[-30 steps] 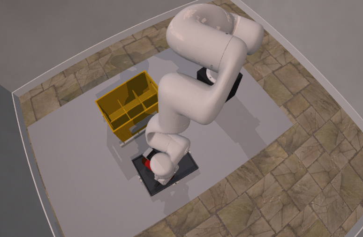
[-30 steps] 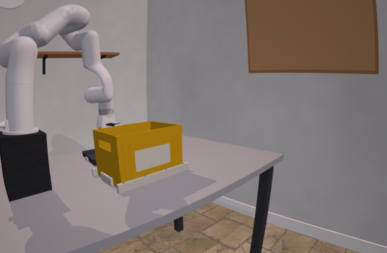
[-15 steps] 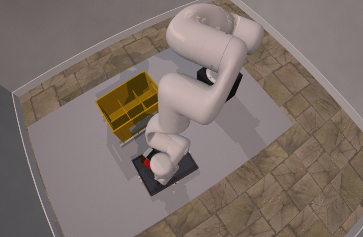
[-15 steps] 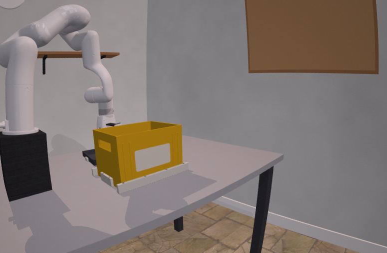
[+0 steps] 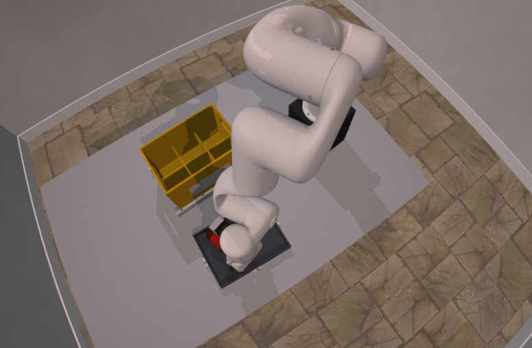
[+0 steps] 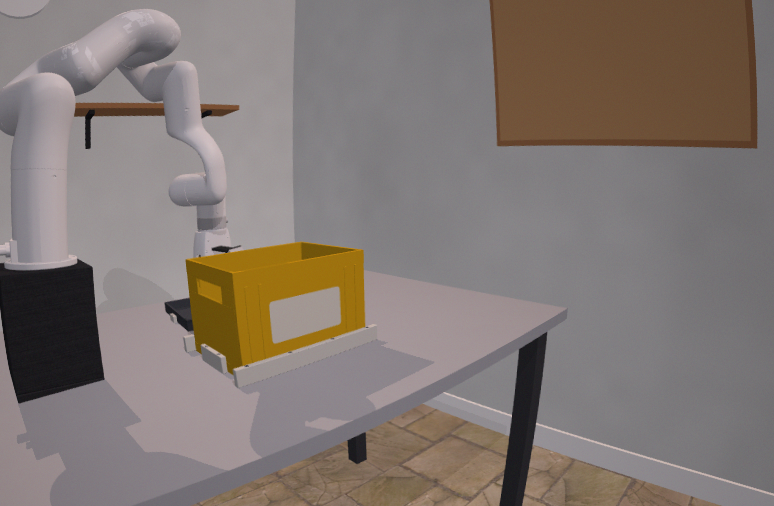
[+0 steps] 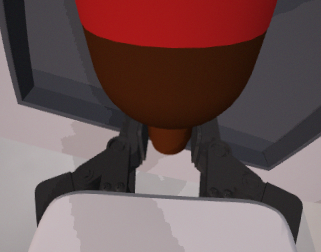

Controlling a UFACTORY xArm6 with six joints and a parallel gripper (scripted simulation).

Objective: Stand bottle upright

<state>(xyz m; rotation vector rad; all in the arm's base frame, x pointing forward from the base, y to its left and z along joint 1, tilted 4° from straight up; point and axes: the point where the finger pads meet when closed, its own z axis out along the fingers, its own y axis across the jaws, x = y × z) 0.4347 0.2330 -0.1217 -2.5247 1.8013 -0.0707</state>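
Now: hand 20 mm short of the brown bottle and 50 mm to the left of it. The rest, counted from my hand: yellow crate 20 mm behind, 350 mm to the right, 40 mm above; dark tray 10 mm behind, 50 mm to the right, 30 mm below.
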